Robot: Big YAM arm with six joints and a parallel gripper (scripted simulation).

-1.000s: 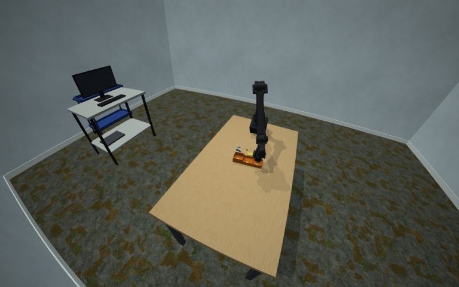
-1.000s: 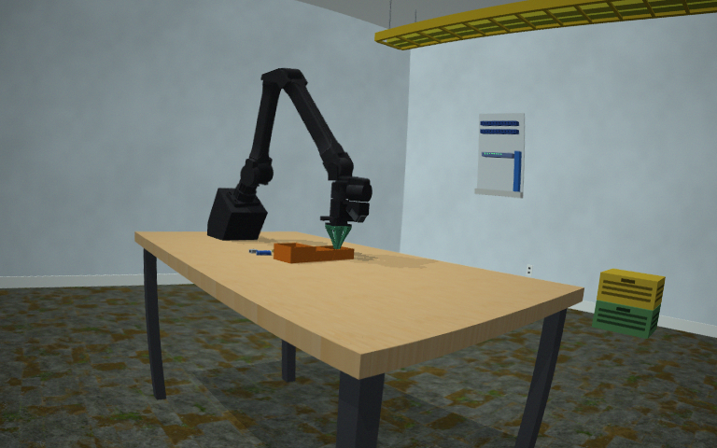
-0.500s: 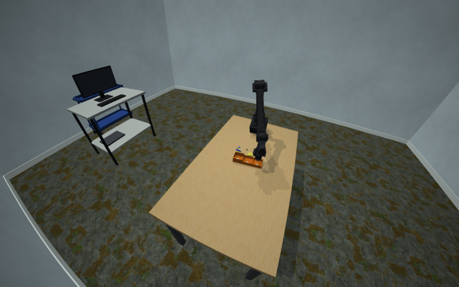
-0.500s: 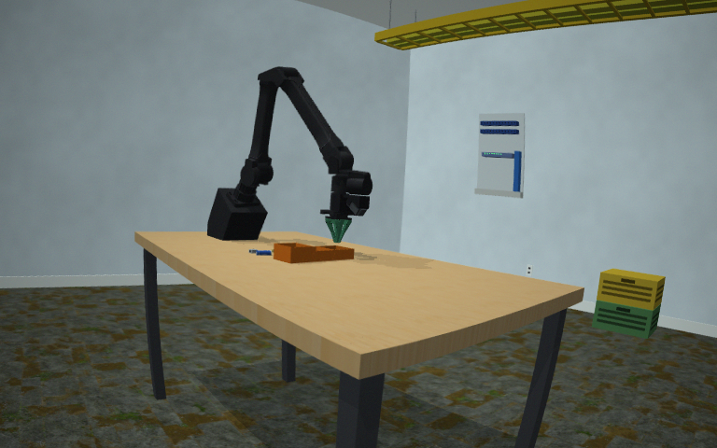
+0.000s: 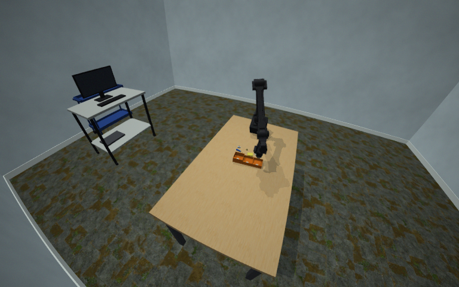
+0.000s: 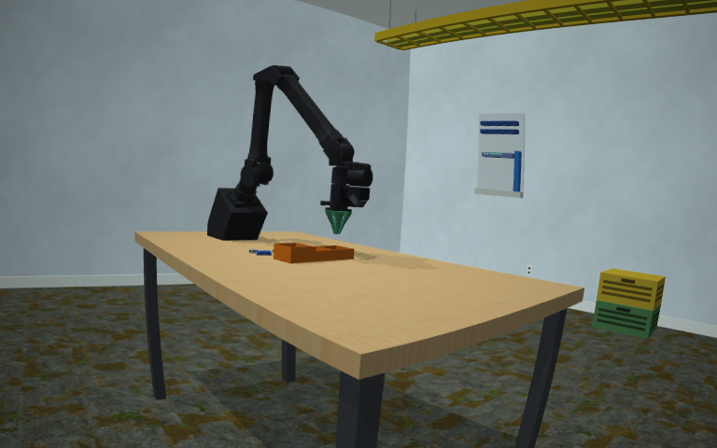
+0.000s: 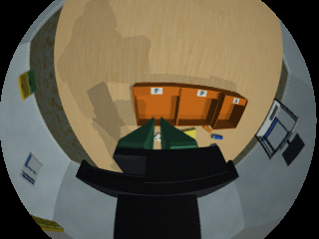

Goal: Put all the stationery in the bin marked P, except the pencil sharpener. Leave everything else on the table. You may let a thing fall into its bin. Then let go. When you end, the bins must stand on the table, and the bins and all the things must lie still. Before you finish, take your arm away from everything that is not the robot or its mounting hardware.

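Now: the yellow pad 11 cm behind my hand, 8 cm below it and 7 cm to the right of it. Also, from my hand: white dotted tile: 12 cm behind, 8 cm below, 1 cm to the right; then orange stick: 13 cm to the right, 9 cm behind, 8 cm below; then orange bin: 8 cm to the right, 6 cm below, 1 cm behind.
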